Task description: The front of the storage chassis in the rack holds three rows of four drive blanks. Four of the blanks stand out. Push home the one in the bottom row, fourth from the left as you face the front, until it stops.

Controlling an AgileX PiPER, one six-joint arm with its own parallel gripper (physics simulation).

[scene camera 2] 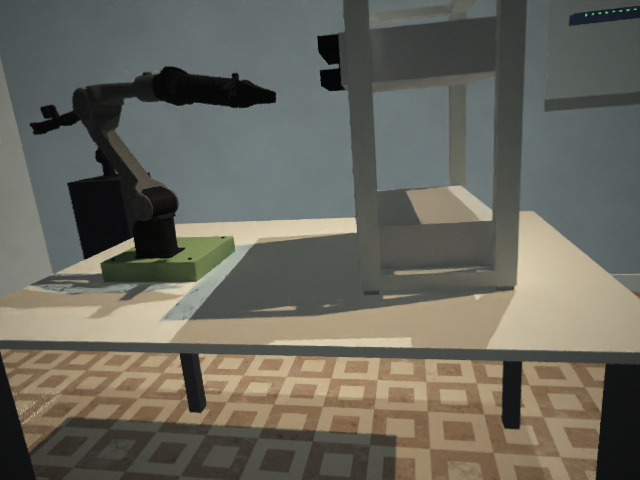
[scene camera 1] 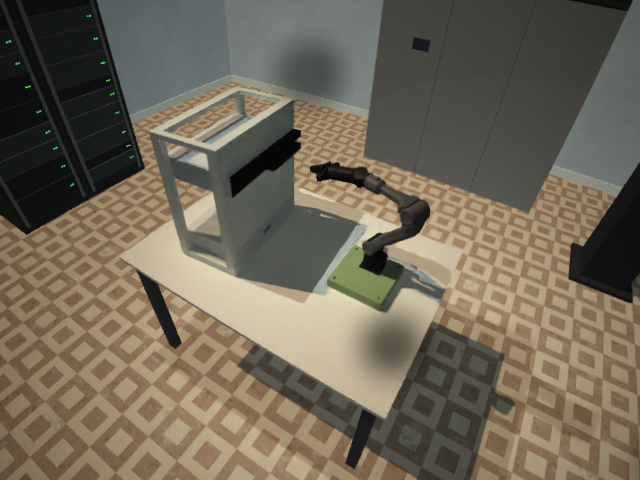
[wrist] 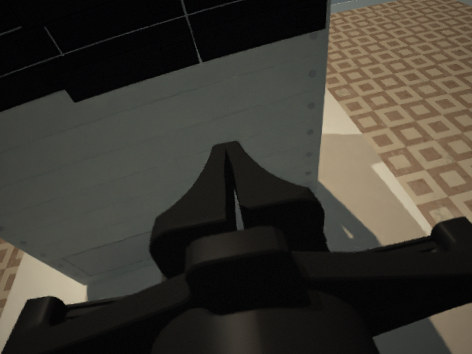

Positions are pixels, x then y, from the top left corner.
pale rack: scene camera 2 446,226; scene camera 1; wrist
same spot on pale rack: (wrist: 115,115) = (scene camera 1: 264,178)
